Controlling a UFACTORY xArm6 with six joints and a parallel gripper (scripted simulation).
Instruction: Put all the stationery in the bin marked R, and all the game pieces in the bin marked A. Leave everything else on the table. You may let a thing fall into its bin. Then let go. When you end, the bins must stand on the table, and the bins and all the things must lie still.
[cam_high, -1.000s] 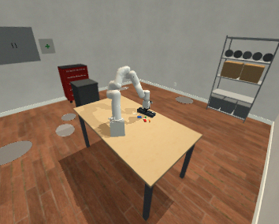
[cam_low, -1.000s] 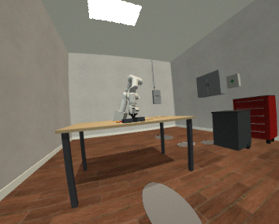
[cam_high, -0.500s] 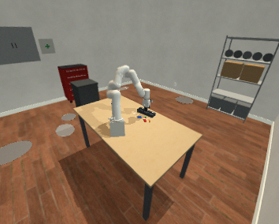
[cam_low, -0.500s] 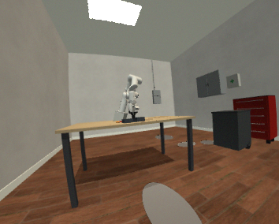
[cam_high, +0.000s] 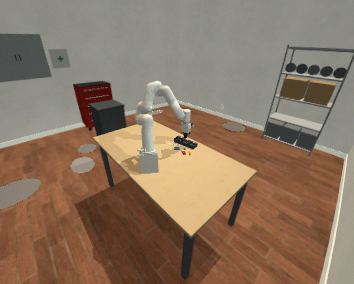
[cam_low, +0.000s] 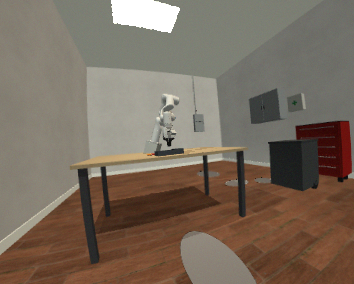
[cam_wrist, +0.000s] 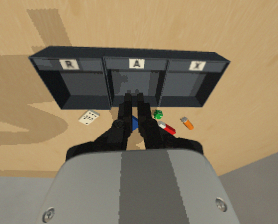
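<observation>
Now: hand 9 cm above the green die, 8 cm past it and 7 cm to the left of it. The rest, counted from my hand: red horseshoe magnet: 13 cm behind, 11 cm to the right, 9 cm below; white piece: 12 cm behind, 9 cm to the left, 9 cm below; blue block: 13 cm behind, 9 cm below, 1 cm to the right.
</observation>
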